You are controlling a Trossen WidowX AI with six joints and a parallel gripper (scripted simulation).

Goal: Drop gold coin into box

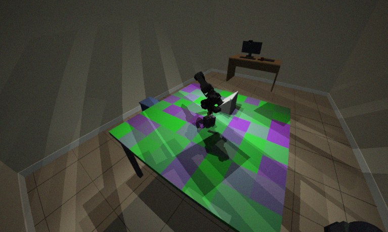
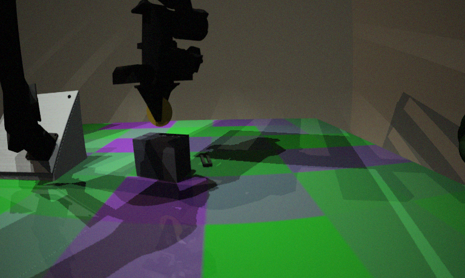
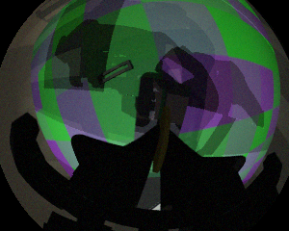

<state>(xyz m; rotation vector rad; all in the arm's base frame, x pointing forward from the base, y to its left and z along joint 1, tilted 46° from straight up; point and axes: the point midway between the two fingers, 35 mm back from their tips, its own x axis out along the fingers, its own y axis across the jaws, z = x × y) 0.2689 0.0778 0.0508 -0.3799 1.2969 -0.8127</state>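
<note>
The gold coin lies 2 cm above my gripper tip.
</note>
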